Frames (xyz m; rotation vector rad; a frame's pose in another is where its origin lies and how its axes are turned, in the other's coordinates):
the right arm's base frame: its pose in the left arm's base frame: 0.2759 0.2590 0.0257 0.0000 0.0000 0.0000
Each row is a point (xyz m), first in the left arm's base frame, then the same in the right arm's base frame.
Working: the left arm's base frame: its pose in the right arm's base frame: -0.2759 -0.2590 -0.0257 0.0000 0.0000 0.0000

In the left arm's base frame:
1: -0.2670 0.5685 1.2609
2: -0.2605 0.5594 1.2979
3: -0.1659 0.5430 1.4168
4: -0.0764 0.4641 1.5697
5: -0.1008 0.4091 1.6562
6: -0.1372 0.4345 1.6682
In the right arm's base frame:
1: -0.5429 0.3095 1.2352
2: -0.5364 0.3004 1.2722
3: -0.4418 0.2840 1.3911
4: -0.3523 0.2051 1.5440
5: -0.3767 0.1501 1.6305
6: -0.4131 0.1755 1.6425

